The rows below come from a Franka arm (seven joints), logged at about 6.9 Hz.
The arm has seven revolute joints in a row. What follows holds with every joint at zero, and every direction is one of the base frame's. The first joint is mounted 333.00 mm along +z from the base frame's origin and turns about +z. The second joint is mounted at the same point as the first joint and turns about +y. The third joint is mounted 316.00 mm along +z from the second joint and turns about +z. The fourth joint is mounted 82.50 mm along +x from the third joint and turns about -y. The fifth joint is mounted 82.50 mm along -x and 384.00 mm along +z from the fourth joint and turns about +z. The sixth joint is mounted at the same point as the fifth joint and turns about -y. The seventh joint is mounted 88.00 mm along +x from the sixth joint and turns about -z. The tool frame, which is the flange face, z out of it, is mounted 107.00 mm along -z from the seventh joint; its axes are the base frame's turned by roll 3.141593, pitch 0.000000 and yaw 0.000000 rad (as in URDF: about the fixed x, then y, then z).
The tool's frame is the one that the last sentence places.
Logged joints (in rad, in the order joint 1, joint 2, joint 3, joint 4, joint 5, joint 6, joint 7), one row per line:
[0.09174, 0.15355, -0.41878, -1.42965, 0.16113, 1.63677, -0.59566]
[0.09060, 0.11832, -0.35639, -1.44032, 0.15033, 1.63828, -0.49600]
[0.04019, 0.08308, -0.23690, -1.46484, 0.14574, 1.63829, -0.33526]
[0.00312, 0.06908, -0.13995, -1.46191, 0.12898, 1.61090, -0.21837]
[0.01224, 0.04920, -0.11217, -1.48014, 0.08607, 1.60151, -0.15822]
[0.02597, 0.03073, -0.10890, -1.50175, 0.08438, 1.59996, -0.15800]
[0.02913, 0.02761, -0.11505, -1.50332, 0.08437, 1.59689, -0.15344]
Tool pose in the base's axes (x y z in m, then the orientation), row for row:
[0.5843, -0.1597, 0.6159, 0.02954, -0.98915, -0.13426, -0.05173]
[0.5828, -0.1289, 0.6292, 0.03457, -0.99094, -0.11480, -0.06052]
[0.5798, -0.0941, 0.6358, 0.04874, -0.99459, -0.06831, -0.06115]
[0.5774, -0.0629, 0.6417, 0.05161, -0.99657, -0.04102, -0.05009]
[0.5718, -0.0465, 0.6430, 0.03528, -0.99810, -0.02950, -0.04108]
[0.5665, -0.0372, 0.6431, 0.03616, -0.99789, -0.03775, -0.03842]
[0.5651, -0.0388, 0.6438, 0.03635, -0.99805, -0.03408, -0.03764]
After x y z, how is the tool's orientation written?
As a quaternion, w x y z.
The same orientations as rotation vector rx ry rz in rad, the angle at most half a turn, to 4 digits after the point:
[-3.0504, -0.4140, -0.1595]
[-3.0464, -0.3529, -0.1861]
[-3.0312, -0.2082, -0.1864]
[-3.0319, -0.1248, -0.1524]
[-3.0671, -0.0907, -0.1262]
[-3.0648, -0.1159, -0.1180]
[-3.0649, -0.1047, -0.1156]

